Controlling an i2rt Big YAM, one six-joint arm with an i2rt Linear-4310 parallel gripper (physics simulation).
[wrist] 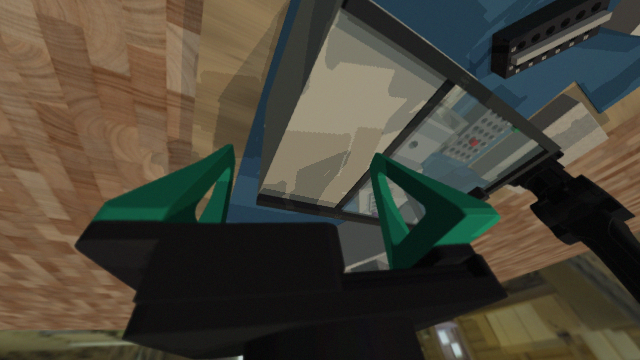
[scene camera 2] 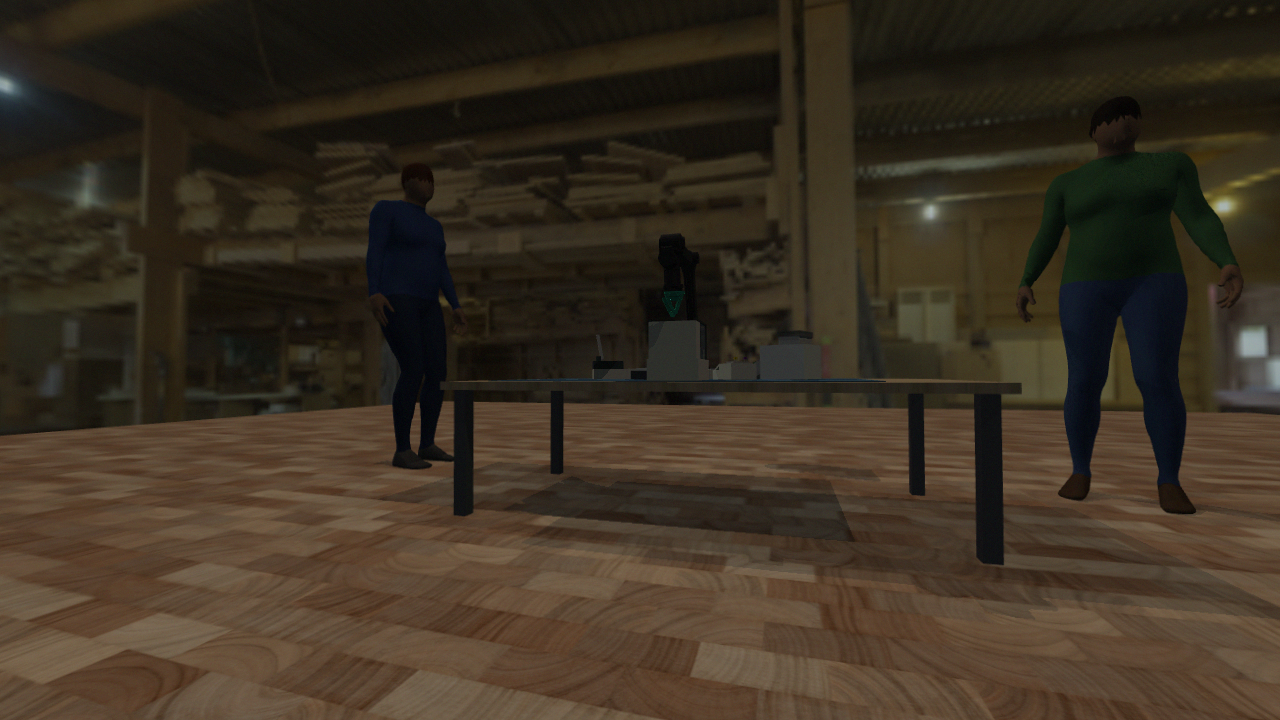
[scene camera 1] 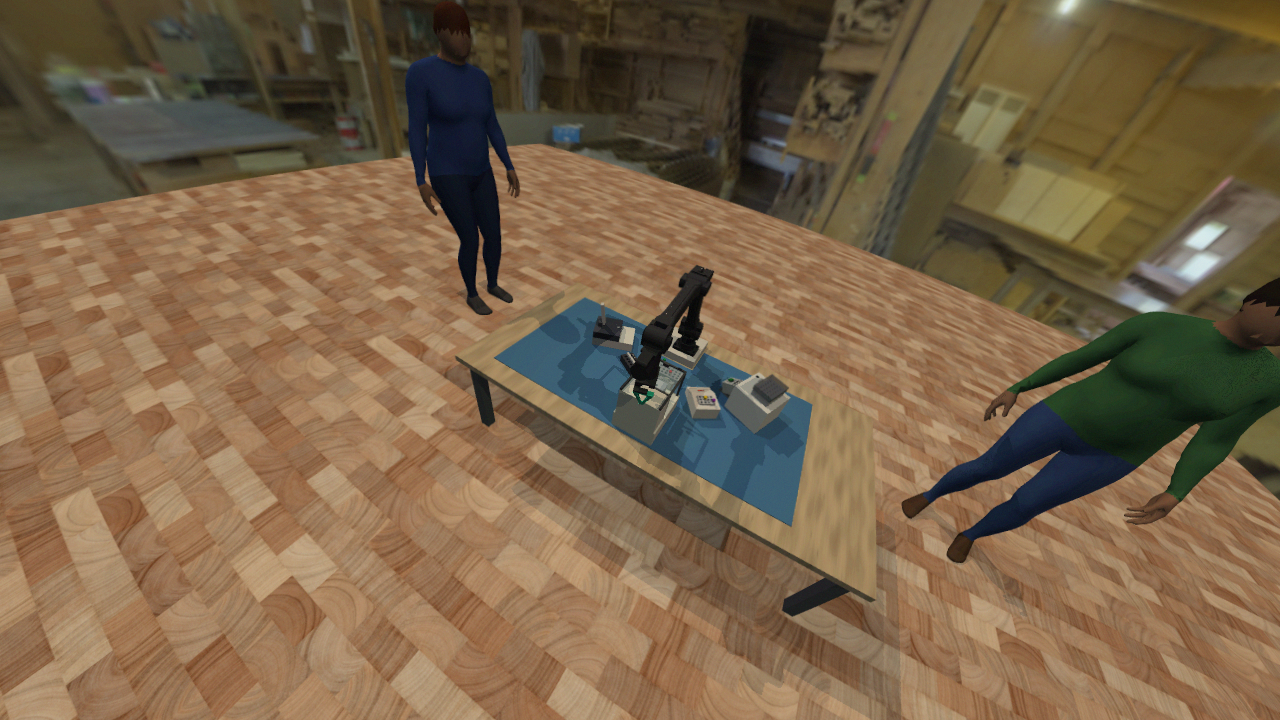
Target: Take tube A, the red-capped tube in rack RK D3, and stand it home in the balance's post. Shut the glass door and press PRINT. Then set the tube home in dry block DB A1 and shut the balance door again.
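Seen in the pictures: gripper, fingertip midpoint: (wrist: 307, 156) (scene camera 2: 673, 315) (scene camera 1: 643, 394); arm's base at its link origin: (scene camera 1: 685, 348).
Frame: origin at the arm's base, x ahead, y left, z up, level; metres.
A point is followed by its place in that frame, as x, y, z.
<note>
My gripper (scene camera 1: 643, 394) @(0.588, 0.017, 0.185) (scene camera 2: 672, 304) @(0.588, 0.017, 0.185) (wrist: 307, 156) @(0.588, 0.017, 0.185) is open and empty, its green fingers wide apart above the balance. The balance (scene camera 1: 637, 417) @(0.604, 0.022, 0.074) (scene camera 2: 673, 351) @(0.604, 0.019, 0.061) (wrist: 345, 110) @(0.572, -0.014, 0.165) is a pale box with dark-edged glass panels. Whether its glass door is open or shut I cannot tell. In the wrist view, a red cap (wrist: 473, 142) shows small through the glass, in a grey rack (wrist: 484, 131) with rows of holes; the tube's body is hidden. A pale part with a round dark hole (wrist: 413, 144) also shows through the glass. I cannot identify dry block position A1.
A black block with a row of holes (wrist: 501, 55) @(0.307, -0.115, -0.016) lies beyond the balance. A keypad device (scene camera 1: 704, 402) @(0.324, 0.211, 0.025) and a larger pale machine (scene camera 1: 756, 407) @(0.276, 0.410, 0.083) stand to its right in scene camera 1. A dark-topped device (scene camera 1: 608, 329) @(0.178, -0.361, 0.041) stands at the left. Two people stand around the table.
</note>
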